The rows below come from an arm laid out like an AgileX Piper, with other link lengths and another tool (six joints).
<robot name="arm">
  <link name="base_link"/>
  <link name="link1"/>
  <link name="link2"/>
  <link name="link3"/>
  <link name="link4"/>
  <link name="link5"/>
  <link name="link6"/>
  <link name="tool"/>
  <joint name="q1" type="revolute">
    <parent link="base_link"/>
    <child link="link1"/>
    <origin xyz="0 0 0.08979" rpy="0 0 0"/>
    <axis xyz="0 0 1"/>
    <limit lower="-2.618" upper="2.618"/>
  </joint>
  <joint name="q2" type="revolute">
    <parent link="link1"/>
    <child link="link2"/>
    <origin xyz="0 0 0" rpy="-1.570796 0 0"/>
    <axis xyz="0 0 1"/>
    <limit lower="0" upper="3.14"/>
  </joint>
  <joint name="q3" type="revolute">
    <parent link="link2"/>
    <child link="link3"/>
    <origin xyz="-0.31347 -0.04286 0" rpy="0 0 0"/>
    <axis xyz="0 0 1"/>
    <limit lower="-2.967" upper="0"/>
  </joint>
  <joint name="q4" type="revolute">
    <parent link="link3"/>
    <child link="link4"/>
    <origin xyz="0.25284 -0.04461 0" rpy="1.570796 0 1.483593"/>
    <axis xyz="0 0 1"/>
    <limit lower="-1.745" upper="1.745"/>
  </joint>
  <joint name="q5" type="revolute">
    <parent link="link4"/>
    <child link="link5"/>
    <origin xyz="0 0 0" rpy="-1.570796 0 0"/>
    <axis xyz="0 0 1"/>
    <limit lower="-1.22" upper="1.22"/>
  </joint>
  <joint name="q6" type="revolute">
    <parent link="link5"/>
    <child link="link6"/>
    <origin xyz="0 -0.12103 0" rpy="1.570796 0 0"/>
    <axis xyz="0 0 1"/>
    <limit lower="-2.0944" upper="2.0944"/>
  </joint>
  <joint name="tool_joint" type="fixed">
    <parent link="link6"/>
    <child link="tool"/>
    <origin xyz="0.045 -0.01 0.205" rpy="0.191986 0 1.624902"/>
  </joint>
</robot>
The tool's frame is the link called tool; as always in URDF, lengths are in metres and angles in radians.
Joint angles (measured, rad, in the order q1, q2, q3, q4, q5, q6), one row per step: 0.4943 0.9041 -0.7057 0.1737 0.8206 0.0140; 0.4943 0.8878 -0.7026 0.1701 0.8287 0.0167; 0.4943 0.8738 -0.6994 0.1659 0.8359 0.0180; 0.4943 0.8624 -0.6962 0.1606 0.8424 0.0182; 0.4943 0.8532 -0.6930 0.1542 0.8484 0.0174; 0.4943 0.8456 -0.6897 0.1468 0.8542 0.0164; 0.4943 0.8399 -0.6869 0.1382 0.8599 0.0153; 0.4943 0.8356 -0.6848 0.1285 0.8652 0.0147; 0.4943 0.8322 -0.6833 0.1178 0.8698 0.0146; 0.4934 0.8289 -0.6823 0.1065 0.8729 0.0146; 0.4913 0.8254 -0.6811 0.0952 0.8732 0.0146; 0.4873 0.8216 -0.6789 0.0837 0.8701 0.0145
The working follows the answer.
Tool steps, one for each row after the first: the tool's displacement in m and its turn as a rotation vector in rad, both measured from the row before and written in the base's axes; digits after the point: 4 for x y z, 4 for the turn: -0.0023 -0.0019 0.0015 0.0007 -0.0052 -0.0004; -0.0020 -0.0021 0.0009 -0.0012 -0.0047 0.0006; -0.0017 -0.0023 0.0003 -0.0036 -0.0040 0.0013; -0.0014 -0.0026 -0.0003 -0.0059 -0.0034 0.0021; -0.0013 -0.0029 -0.0007 -0.0076 -0.0026 0.0022; -0.0010 -0.0031 -0.0010 -0.0093 -0.0020 0.0023; -0.0006 -0.0032 -0.0010 -0.0102 -0.0021 0.0018; -0.0001 -0.0033 -0.0008 -0.0107 -0.0027 0.0013; 0.0006 -0.0034 -0.0004 -0.0103 -0.0046 0.0001; 0.0014 -0.0034 0.0001 -0.0090 -0.0071 -0.0014; 0.0023 -0.0035 0.0003 -0.0080 -0.0096 -0.0035
Tool pose at each row, in the base's axes (x y z in m, rotation vector in rad; rounded; the steps above come from the unrounded poses): 0.2068 0.1538 0.0703 1.6898 2.4724 0.7286; 0.2044 0.1519 0.0718 1.6865 2.4686 0.7329; 0.2024 0.1498 0.0727 1.6818 2.4660 0.7344; 0.2007 0.1475 0.0730 1.6760 2.4646 0.7322; 0.1993 0.1449 0.0727 1.6691 2.4642 0.7267; 0.1980 0.1421 0.0720 1.6621 2.4643 0.7184; 0.1970 0.1390 0.0711 1.6548 2.4646 0.7074; 0.1965 0.1357 0.0701 1.6477 2.4644 0.6952; 0.1963 0.1324 0.0693 1.6404 2.4632 0.6828; 0.1969 0.1290 0.0689 1.6333 2.4595 0.6720; 0.1984 0.1256 0.0690 1.6265 2.4527 0.6644; 0.2007 0.1221 0.0693 1.6206 2.4420 0.6595

